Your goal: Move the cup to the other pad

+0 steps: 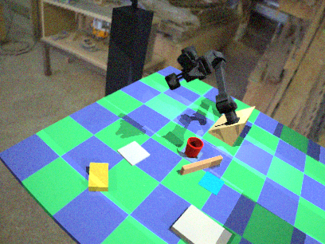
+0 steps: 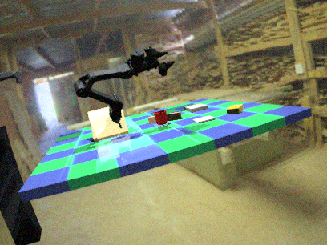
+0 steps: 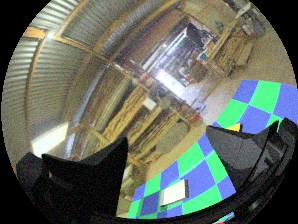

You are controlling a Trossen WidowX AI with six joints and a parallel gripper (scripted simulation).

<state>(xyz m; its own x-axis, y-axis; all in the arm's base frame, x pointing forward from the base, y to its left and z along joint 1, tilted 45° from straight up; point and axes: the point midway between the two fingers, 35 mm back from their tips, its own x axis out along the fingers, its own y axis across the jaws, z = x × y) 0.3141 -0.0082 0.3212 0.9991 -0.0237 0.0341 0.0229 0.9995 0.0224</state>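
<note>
My gripper tip is 80 mm past the red cup, 120 mm to the right of it and 330 mm above it. The rest, counted from my gripper tip: white tile 80 mm ahead, 80 mm to the right, 360 mm below; wooden block 30 mm behind, 200 mm to the left, 360 mm below; pale blue pad 80 mm behind, 130 mm to the left, 370 mm below.
</note>
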